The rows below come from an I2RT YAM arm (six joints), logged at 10 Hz.
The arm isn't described. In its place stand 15 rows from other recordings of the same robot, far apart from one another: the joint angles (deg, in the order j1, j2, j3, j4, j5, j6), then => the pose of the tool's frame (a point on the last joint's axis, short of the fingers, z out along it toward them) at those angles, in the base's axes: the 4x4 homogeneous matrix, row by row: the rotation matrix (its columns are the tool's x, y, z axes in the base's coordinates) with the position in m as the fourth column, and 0 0 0 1 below.
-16.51, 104.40, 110.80, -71.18, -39.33, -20.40 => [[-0.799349 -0.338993 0.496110 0.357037], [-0.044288 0.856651 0.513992 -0.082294], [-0.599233 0.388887 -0.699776 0.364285], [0 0 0 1]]
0.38, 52.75, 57.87, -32.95, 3.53, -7.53 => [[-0.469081 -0.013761 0.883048 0.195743], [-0.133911 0.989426 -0.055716 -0.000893], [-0.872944 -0.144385 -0.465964 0.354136], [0 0 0 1]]
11.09, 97.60, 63.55, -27.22, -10.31, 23.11 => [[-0.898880 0.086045 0.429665 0.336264], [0.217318 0.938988 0.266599 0.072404], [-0.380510 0.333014 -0.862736 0.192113], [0 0 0 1]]
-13.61, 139.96, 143.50, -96.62, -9.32, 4.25 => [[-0.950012 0.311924 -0.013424 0.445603], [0.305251 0.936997 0.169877 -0.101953], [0.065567 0.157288 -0.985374 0.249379], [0 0 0 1]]
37.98, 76.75, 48.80, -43.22, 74.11, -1.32 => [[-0.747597 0.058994 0.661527 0.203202], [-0.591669 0.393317 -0.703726 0.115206], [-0.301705 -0.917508 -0.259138 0.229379], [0 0 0 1]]
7.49, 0.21, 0.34, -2.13, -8.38, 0.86 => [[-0.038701 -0.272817 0.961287 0.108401], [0.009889 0.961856 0.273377 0.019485], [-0.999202 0.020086 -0.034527 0.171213], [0 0 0 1]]
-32.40, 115.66, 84.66, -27.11, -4.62, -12.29 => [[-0.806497 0.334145 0.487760 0.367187], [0.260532 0.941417 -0.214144 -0.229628], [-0.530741 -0.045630 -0.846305 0.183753], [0 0 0 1]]
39.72, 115.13, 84.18, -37.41, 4.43, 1.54 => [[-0.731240 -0.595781 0.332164 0.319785], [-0.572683 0.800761 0.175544 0.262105], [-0.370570 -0.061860 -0.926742 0.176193], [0 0 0 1]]
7.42, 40.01, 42.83, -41.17, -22.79, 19.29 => [[-0.719570 -0.193444 0.666933 0.140336], [0.213420 0.852328 0.477482 0.032183], [-0.660811 0.485918 -0.572025 0.288936], [0 0 0 1]]
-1.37, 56.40, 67.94, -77.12, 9.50, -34.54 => [[-0.801871 -0.440496 0.403690 0.146875], [-0.540188 0.823201 -0.174749 -0.009390], [-0.255341 -0.358195 -0.898052 0.341842], [0 0 0 1]]
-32.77, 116.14, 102.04, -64.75, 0.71, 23.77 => [[-0.536034 0.829680 0.155882 0.344290], [0.824372 0.554227 -0.115081 -0.222149], [-0.181874 0.066818 -0.981049 0.241478], [0 0 0 1]]
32.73, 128.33, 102.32, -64.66, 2.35, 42.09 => [[-0.986609 0.162637 0.012341 0.361631], [0.162017 0.985944 -0.040811 0.230695], [-0.018805 -0.038265 -0.999091 0.157518], [0 0 0 1]]
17.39, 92.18, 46.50, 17.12, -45.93, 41.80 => [[-0.880062 -0.299817 0.368241 0.308116], [0.210177 0.449441 0.868233 0.123303], [-0.425814 0.841494 -0.332521 0.196730], [0 0 0 1]]
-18.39, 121.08, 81.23, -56.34, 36.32, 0.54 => [[-0.941532 0.202471 -0.269300 0.346116], [0.321026 0.781732 -0.534638 -0.137291], [0.102271 -0.589831 -0.801024 0.126591], [0 0 0 1]]
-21.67, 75.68, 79.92, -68.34, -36.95, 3.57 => [[-0.831179 0.103041 0.546373 0.230333], [0.383809 0.817324 0.429735 -0.068493], [-0.402283 0.566890 -0.718891 0.355089], [0 0 0 1]]
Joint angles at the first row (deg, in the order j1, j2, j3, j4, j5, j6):
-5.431, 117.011, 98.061, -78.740, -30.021, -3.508
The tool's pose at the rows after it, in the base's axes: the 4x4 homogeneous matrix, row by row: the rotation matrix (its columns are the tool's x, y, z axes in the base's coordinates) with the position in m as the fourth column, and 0 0 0 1 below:
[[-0.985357 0.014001 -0.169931 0.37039], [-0.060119 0.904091 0.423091 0.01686], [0.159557 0.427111 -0.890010 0.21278], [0 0 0 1]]
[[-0.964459 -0.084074 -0.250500 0.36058], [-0.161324 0.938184 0.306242 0.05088], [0.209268 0.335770 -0.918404 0.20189], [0 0 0 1]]
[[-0.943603 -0.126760 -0.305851 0.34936], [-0.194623 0.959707 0.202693 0.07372], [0.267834 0.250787 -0.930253 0.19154], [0 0 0 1]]
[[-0.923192 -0.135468 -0.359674 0.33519], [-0.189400 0.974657 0.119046 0.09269], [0.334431 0.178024 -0.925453 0.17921], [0 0 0 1]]
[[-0.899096 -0.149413 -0.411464 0.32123], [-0.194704 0.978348 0.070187 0.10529], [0.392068 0.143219 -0.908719 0.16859], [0 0 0 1]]
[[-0.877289 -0.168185 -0.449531 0.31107], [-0.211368 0.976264 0.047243 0.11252], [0.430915 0.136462 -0.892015 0.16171], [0 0 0 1]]
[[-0.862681 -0.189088 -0.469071 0.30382], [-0.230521 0.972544 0.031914 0.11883], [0.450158 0.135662 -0.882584 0.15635], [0 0 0 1]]
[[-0.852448 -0.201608 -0.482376 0.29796], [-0.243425 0.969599 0.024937 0.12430], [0.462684 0.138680 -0.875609 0.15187], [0 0 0 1]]
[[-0.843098 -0.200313 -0.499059 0.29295], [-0.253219 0.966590 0.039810 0.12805], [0.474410 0.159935 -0.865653 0.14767], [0 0 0 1]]
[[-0.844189 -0.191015 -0.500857 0.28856], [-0.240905 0.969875 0.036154 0.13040], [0.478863 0.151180 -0.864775 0.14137], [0 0 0 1]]
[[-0.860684 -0.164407 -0.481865 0.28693], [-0.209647 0.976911 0.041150 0.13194], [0.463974 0.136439 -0.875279 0.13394], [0 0 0 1]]
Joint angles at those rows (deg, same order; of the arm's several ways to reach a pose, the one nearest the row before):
0.274, 117.011, 96.072, -79.744, -25.081, -3.508
6.175, 117.011, 93.646, -79.876, -19.354, -3.442
10.459, 117.011, 91.153, -79.985, -14.765, -1.190
14.261, 117.012, 87.943, -79.965, -11.770, 2.568
17.016, 117.011, 84.926, -80.227, -10.808, 4.492
18.720, 117.011, 82.828, -80.533, -10.896, 4.754
20.163, 117.011, 81.275, -80.204, -11.049, 4.732
21.386, 117.011, 80.007, -79.679, -11.485, 4.928
22.173, 117.011, 78.784, -79.090, -13.016, 4.928
22.850, 117.012, 77.188, -77.537, -13.168, 6.239
23.223, 117.010, 75.592, -74.566, -13.169, 8.666

